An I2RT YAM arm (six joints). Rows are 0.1 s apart.
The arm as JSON. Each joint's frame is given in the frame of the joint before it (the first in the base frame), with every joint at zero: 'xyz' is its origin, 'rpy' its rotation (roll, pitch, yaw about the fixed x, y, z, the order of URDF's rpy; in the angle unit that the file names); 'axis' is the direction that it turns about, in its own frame. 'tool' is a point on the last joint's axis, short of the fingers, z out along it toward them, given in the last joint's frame.
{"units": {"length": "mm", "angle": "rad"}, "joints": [
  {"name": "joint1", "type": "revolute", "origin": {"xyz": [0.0, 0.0, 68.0], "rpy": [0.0, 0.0, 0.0]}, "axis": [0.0, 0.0, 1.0]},
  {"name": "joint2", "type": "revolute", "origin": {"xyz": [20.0, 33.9, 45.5], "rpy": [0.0, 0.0, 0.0]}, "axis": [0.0, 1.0, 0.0]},
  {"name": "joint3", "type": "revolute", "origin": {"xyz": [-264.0, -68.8, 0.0], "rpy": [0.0, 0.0, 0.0]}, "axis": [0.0, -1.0, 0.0]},
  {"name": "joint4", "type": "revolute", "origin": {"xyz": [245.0, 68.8, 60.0], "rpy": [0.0, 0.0, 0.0]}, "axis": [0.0, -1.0, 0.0]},
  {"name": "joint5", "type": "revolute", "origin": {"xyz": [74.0, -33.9, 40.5], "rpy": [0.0, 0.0, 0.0]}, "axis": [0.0, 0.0, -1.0]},
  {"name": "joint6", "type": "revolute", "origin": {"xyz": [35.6, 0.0, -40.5], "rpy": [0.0, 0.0, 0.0]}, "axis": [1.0, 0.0, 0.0]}
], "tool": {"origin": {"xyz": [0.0, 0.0, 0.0], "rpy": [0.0, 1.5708, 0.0]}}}
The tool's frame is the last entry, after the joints.
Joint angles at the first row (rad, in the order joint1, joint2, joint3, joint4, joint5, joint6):
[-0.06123 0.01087 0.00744 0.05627 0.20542 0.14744]
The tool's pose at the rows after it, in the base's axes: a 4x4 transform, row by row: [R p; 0 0 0 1], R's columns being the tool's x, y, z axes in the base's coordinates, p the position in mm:
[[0.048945 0.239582 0.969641 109.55], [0.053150 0.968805 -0.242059 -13.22], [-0.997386 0.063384 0.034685 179.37], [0 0 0 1]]
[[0.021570 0.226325 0.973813 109.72], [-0.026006 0.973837 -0.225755 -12.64], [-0.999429 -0.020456 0.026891 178.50], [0 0 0 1]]
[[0.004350 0.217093 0.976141 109.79], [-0.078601 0.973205 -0.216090 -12.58], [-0.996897 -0.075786 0.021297 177.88], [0 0 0 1]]
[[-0.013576 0.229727 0.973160 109.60], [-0.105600 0.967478 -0.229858 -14.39], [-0.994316 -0.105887 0.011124 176.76], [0 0 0 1]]
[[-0.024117 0.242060 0.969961 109.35], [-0.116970 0.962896 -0.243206 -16.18], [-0.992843 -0.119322 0.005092 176.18], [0 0 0 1]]
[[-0.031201 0.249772 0.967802 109.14], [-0.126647 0.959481 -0.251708 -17.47], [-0.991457 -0.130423 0.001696 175.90], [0 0 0 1]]
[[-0.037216 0.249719 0.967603 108.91], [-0.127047 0.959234 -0.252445 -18.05], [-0.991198 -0.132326 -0.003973 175.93], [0 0 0 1]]
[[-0.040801 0.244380 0.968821 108.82], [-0.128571 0.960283 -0.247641 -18.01], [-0.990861 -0.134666 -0.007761 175.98], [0 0 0 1]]
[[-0.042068 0.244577 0.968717 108.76], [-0.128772 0.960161 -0.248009 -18.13], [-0.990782 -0.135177 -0.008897 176.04], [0 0 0 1]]
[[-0.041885 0.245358 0.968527 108.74], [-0.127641 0.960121 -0.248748 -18.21], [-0.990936 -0.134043 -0.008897 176.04], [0 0 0 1]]
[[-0.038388 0.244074 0.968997 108.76], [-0.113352 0.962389 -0.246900 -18.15], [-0.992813 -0.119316 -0.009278 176.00], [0 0 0 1]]
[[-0.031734 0.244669 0.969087 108.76], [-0.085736 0.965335 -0.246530 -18.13], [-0.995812 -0.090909 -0.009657 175.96], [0 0 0 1]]
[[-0.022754 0.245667 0.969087 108.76], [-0.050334 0.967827 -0.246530 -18.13], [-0.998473 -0.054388 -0.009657 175.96], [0 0 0 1]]
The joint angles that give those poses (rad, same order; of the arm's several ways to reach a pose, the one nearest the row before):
[-0.06127 0.01082 0.00743 0.03868 0.18326 0.05703]
[-0.06126 0.01087 0.00742 0.03072 0.16649 -0.02499]
[-0.06504 0.01080 0.00744 0.02491 0.15279 -0.07916]
[-0.08262 0.01083 0.00745 0.01463 0.14932 -0.10777]
[-0.10020 0.01085 0.00780 0.00820 0.14547 -0.12035]
[-0.11344 0.01078 0.00820 0.00430 0.14100 -0.13104]
[-0.12111 0.01083 0.01087 -0.00404 0.13409 -0.13218]
[-0.12307 0.01083 0.01277 -0.00976 0.12718 -0.13409]
[-0.12458 0.01089 0.01352 -0.01160 0.12605 -0.13447]
[-0.12531 0.01079 0.01353 -0.01170 0.12608 -0.13333]
[-0.12538 0.01086 0.01353 -0.01202 0.12410 -0.11845]
[-0.12530 0.01081 0.01354 -0.01246 0.12381 -0.08984]
[-0.12530 0.01081 0.01354 -0.01246 0.12381 -0.05322]

